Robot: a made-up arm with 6 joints. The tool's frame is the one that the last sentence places.
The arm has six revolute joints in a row. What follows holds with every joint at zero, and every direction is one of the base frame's. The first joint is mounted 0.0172 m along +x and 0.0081 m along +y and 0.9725 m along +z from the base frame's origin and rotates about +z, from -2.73 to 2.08 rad. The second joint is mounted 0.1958 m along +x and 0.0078 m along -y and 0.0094 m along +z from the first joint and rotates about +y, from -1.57 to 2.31 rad. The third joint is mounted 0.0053 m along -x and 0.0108 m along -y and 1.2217 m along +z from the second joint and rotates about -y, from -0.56 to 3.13 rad. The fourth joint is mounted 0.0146 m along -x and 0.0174 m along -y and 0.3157 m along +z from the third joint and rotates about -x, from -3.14 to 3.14 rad. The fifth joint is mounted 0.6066 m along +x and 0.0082 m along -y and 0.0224 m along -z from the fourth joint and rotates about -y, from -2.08 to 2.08 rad. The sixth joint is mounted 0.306 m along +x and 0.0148 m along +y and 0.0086 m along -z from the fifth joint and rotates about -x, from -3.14 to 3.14 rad. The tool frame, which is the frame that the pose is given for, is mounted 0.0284 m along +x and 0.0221 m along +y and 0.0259 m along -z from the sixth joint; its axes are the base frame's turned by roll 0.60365, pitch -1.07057 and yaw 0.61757 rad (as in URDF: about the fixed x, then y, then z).
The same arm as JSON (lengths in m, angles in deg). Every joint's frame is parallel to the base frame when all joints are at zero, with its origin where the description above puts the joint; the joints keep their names.
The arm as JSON. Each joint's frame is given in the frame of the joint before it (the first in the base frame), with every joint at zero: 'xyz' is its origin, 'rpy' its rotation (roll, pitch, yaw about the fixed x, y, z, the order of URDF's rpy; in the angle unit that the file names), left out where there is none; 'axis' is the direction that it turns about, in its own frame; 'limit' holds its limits. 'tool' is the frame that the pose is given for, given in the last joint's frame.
{"units": {"length": "m", "angle": "deg"}, "joints": [{"name": "joint 1", "type": "revolute", "origin": {"xyz": [0.0172, 0.0081, 0.9725]}, "axis": "+z", "limit": {"lower": -156.42, "upper": 119.18}}, {"name": "joint 2", "type": "revolute", "origin": {"xyz": [0.1958, -0.0078, 0.0094]}, "axis": "+y", "limit": {"lower": -89.95, "upper": 132.35}}, {"name": "joint 3", "type": "revolute", "origin": {"xyz": [-0.0053, -0.0108, 1.2217]}, "axis": "-y", "limit": {"lower": -32.09, "upper": 179.34}}, {"name": "joint 4", "type": "revolute", "origin": {"xyz": [-0.0146, -0.0174, 0.3157]}, "axis": "-x", "limit": {"lower": -179.91, "upper": 179.91}}, {"name": "joint 5", "type": "revolute", "origin": {"xyz": [0.6066, -0.0082, -0.0224]}, "axis": "-y", "limit": {"lower": -119.18, "upper": 119.18}}, {"name": "joint 6", "type": "revolute", "origin": {"xyz": [0.306, 0.0148, -0.0086]}, "axis": "-x", "limit": {"lower": -179.91, "upper": 179.91}}], "tool": {"origin": {"xyz": [0.0284, 0.0221, -0.0259], "rpy": [34.59, -61.34, 35.38]}}}
